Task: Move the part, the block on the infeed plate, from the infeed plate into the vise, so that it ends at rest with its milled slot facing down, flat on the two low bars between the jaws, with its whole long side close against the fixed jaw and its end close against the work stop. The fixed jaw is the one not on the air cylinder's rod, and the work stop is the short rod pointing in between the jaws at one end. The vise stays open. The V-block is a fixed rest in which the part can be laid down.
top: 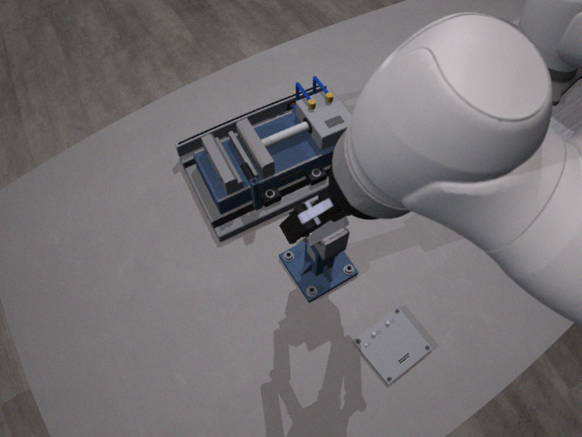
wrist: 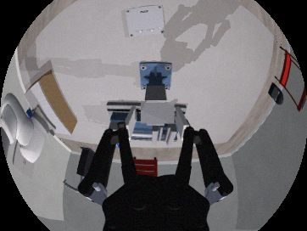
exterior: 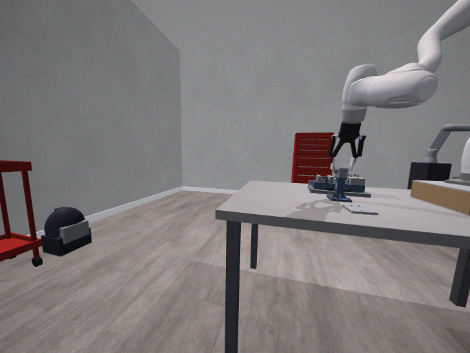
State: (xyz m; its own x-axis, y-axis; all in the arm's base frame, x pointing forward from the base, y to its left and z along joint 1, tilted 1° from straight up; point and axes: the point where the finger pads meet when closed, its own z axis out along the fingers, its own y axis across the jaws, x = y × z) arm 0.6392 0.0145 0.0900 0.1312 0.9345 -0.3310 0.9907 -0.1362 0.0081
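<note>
My gripper is now 10 mm to the left of the part and 30 mm above it. From my hand the other things lie so: work stop: 10 mm ahead, 160 mm to the right, 90 mm below; moving jaw: 30 mm behind, 200 mm to the right, 100 mm below; blue post: 10 mm ahead, 140 mm to the right, 120 mm below.
</note>
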